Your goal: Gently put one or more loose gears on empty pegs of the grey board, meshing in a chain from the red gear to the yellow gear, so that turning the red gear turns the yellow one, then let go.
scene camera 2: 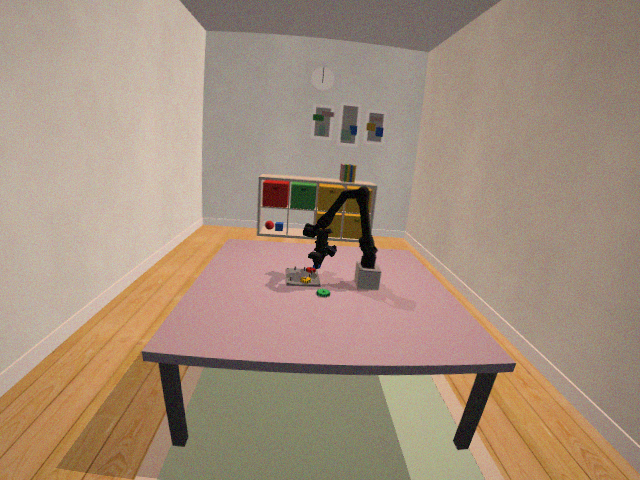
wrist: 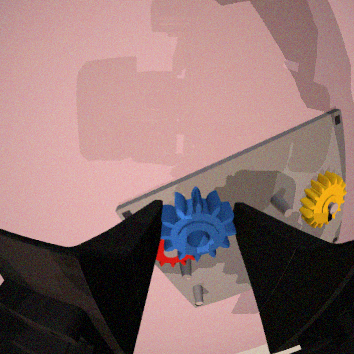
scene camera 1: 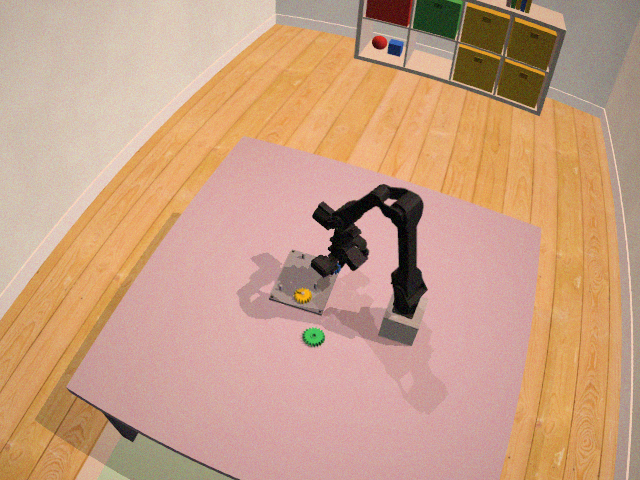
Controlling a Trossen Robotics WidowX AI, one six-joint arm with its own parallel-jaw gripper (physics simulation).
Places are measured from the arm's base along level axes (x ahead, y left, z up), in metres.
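Pixels of known places: gripper, between the fingertips: [scene camera 2: 317, 267] [wrist: 198, 208] [scene camera 1: 335, 270]; arm's base, origin of its link: [scene camera 2: 367, 265] [scene camera 1: 405, 306].
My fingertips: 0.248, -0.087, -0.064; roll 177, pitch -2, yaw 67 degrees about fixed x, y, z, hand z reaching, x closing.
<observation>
Ahead of a thing's pixels: the offset from my fingertips to its top centre, as dx, dy, dz. Level surfaces: height alone.
My gripper [scene camera 1: 338, 266] [scene camera 2: 316, 264] [wrist: 198, 208] is shut on the blue gear @(+0.008, -0.004, +0.015) [scene camera 1: 337, 268] [wrist: 197, 232], holding it above the grey board @(+0.077, +0.049, -0.012) [scene camera 1: 328, 294] [scene camera 2: 297, 279] [wrist: 317, 140], over its red-gear end. The red gear @(+0.036, -0.029, -0.017) [scene camera 2: 310, 269] [wrist: 175, 260] is on the board, partly hidden by the blue gear in the wrist view and hidden by the gripper in scene camera 1. The yellow gear @(+0.060, +0.113, -0.016) [scene camera 1: 302, 296] [scene camera 2: 306, 280] [wrist: 322, 197] is on the board. The green gear @(-0.028, +0.231, -0.025) [scene camera 1: 313, 336] [scene camera 2: 323, 292] lies loose on the table. Bare pegs show, including one peg @(+0.040, +0.061, -0.013) [wrist: 281, 203] near the yellow gear.
The pink table @(dz -0.042) [scene camera 1: 232, 361] [scene camera 2: 258, 320] carries the board and the arm's grey base block [scene camera 1: 399, 329] [scene camera 2: 367, 279], which stands right of the board. Two bare pegs @(+0.070, -0.029, -0.013) [wrist: 186, 269] @(+0.122, -0.032, -0.013) [wrist: 198, 295] show below the blue gear in the wrist view.
</observation>
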